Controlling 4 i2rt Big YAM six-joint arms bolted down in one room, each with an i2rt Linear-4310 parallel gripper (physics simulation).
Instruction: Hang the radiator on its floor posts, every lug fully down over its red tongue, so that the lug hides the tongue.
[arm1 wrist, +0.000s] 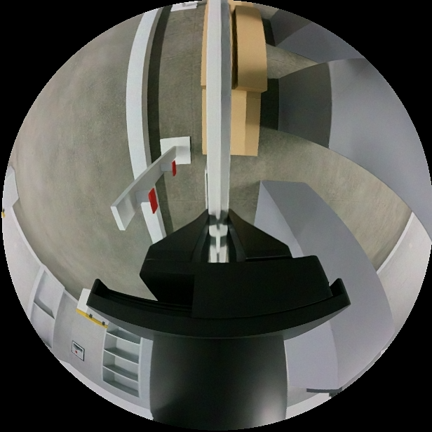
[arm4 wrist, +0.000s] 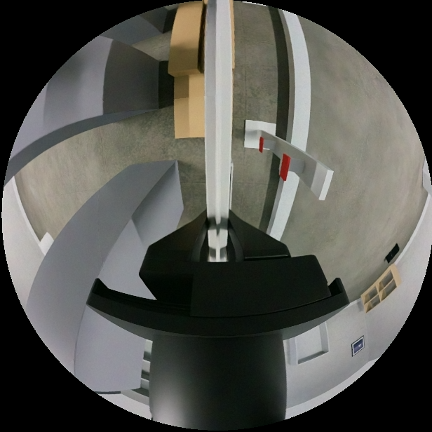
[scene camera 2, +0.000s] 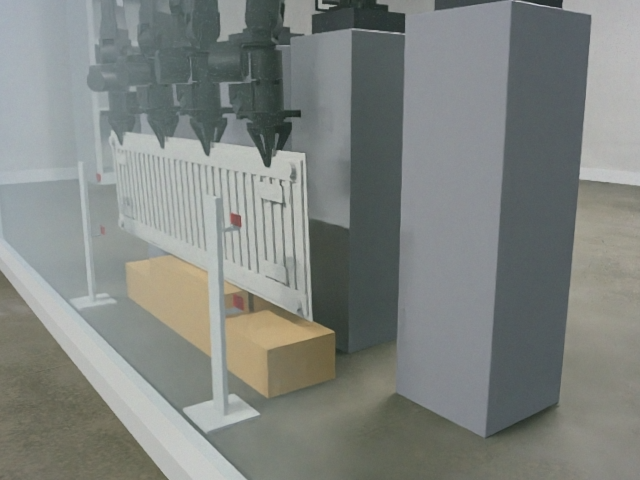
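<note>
The white radiator (arm1 wrist: 218, 125) (arm4 wrist: 218, 125) (scene camera 2: 232, 157) hangs upright, apart from two white floor posts (scene camera 2: 217, 310) (scene camera 2: 85, 232) (arm1 wrist: 120, 210) (arm4 wrist: 323, 182). Red tongues (scene camera 2: 235, 219) (scene camera 2: 238, 301) (scene camera 2: 102, 230) (arm1 wrist: 153, 200) (arm4 wrist: 285, 167) on the posts are uncovered. Pale lugs (scene camera 2: 272, 191) (scene camera 2: 273, 272) show on its post-facing side. Arm1's gripper (arm1 wrist: 218, 215) and arm4's gripper (arm4 wrist: 218, 215) are shut on its top edge. In scene camera 2, four grippers stand along that edge: far left (scene camera 2: 120, 142), second (scene camera 2: 163, 146), third (scene camera 2: 207, 153) and right (scene camera 2: 267, 164).
Tan blocks (scene camera 2: 299, 351) (arm1 wrist: 245, 125) (arm4 wrist: 190, 110) lie below the radiator. Tall grey pedestals (scene camera 2: 449, 206) (scene camera 2: 323, 155) stand behind and right of it. A low white rail (scene camera 2: 103, 387) (arm1 wrist: 135, 100) (arm4 wrist: 301, 75) runs along the floor beside the posts.
</note>
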